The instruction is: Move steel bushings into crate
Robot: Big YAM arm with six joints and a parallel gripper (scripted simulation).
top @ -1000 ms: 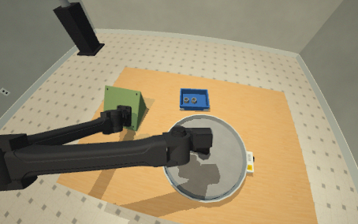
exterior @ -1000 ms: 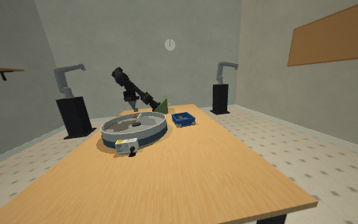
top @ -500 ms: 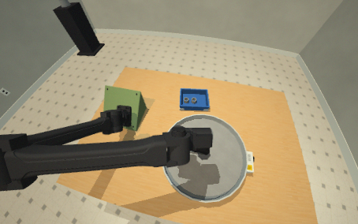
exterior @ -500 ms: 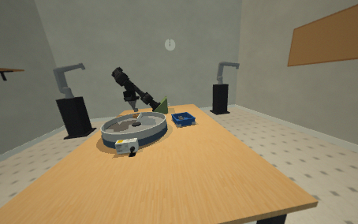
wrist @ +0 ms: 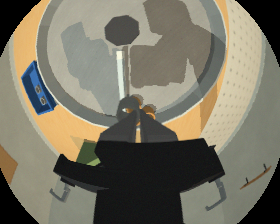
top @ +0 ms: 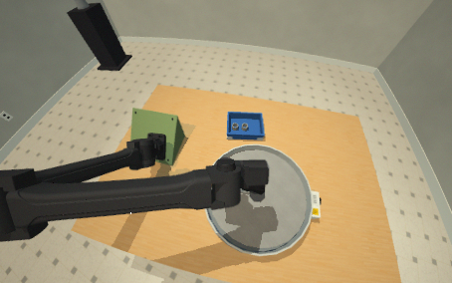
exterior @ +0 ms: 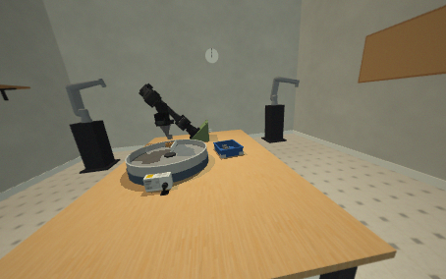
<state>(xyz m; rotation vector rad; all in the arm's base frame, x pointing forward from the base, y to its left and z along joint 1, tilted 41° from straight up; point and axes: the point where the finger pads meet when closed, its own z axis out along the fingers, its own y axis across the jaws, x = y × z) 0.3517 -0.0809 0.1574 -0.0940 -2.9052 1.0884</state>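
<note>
My gripper is now 37 cm to the right of the blue crate, 12 cm above it and 5 cm short of it. Round my hand: grey turntable 12 cm ahead, 9 cm below, 2 cm to the left.
</note>
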